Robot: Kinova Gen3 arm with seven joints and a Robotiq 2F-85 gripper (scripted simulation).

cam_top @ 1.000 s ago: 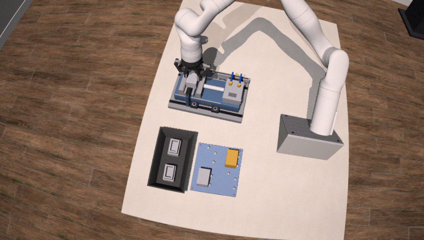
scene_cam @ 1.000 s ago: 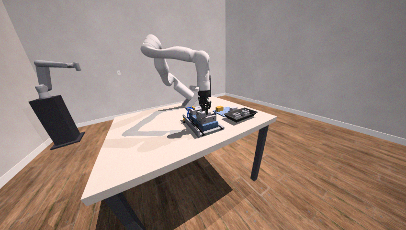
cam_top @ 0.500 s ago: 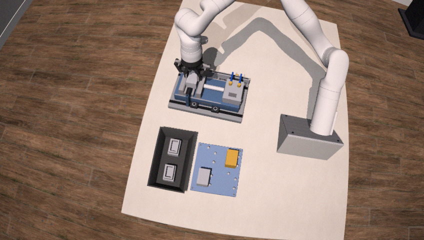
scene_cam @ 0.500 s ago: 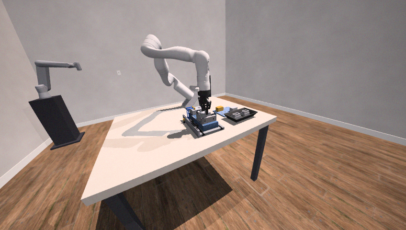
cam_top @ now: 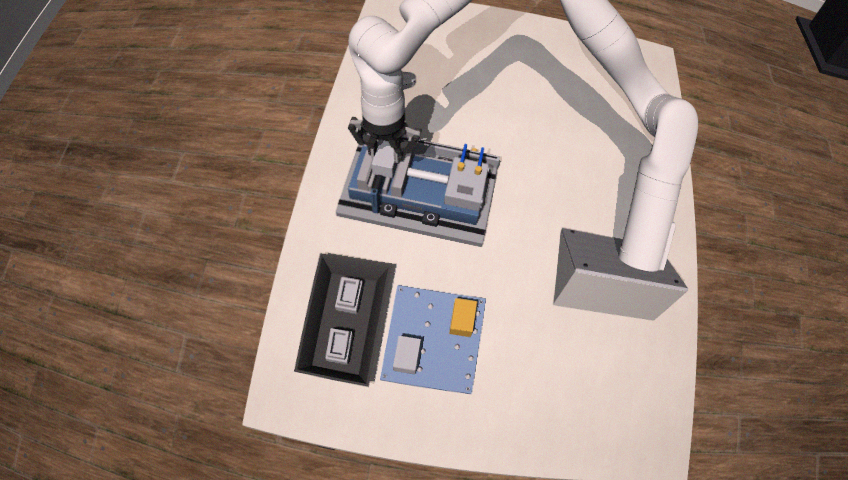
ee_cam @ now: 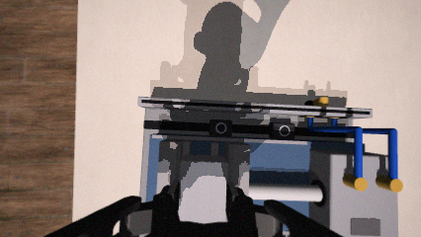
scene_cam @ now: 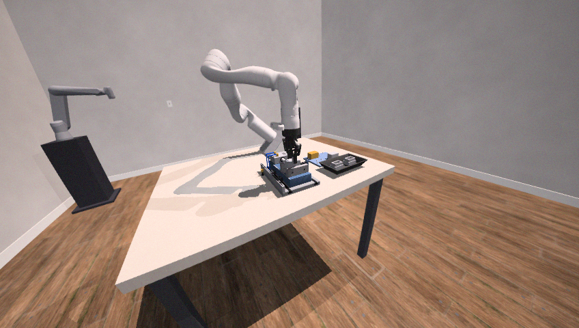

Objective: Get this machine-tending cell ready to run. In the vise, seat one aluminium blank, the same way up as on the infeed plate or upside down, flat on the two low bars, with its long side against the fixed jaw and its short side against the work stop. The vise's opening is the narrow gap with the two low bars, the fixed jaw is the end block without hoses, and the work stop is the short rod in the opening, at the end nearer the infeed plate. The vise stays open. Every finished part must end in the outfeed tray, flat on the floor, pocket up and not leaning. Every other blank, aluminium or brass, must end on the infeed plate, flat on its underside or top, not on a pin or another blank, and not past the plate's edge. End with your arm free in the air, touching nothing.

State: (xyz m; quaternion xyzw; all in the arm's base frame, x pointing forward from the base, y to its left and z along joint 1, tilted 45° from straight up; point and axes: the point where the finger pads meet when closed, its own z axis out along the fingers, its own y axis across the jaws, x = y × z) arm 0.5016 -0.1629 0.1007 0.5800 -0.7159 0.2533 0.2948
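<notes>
The white rod is 8 cm behind my hand, 2 cm to the left of it and 4 cm below it. Round my hand: hose block: 16 cm behind, 3 cm to the left, 4 cm below; blue vise: 6 cm behind, 2 cm to the left, 8 cm below; brass blank: 17 cm behind, 29 cm to the left, 10 cm below.
</notes>
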